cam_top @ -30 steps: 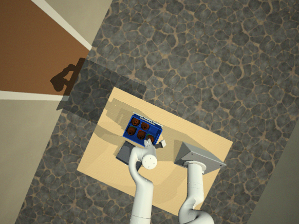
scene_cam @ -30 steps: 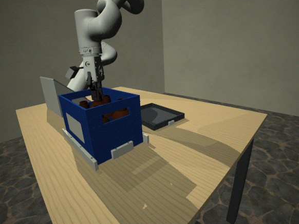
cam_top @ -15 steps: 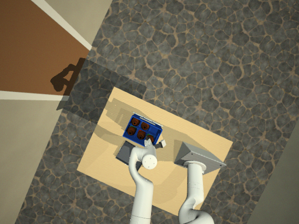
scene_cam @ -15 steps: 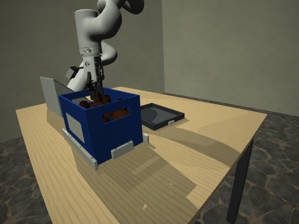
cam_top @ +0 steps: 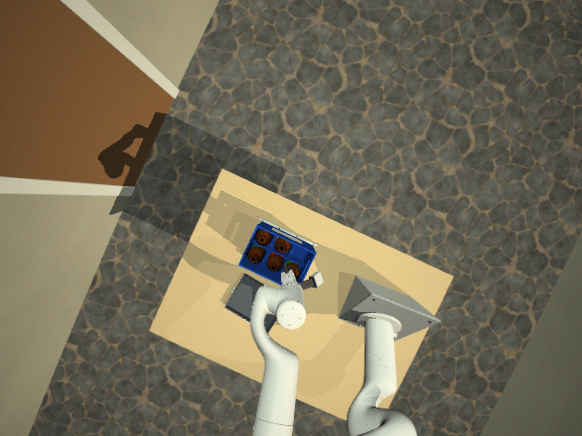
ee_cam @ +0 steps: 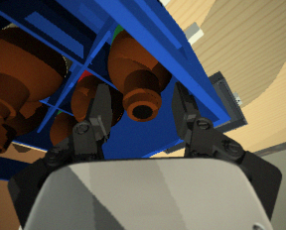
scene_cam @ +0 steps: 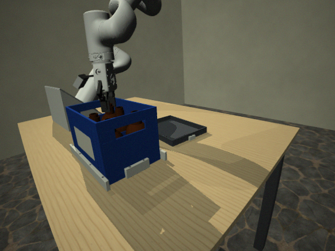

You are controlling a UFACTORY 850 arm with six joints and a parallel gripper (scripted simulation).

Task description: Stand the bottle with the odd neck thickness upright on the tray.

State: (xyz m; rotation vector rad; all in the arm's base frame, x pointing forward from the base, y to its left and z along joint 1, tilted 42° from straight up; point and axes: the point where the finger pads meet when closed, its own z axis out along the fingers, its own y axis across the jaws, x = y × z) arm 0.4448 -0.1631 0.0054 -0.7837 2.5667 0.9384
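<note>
Right now my hand is 7 cm above the brown bottle. The rest, counted from my hand: blue crate: 8 cm ahead, 6 cm to the right, 7 cm below; then dark tray: 11 cm ahead, 22 cm to the left, 15 cm below.
</note>
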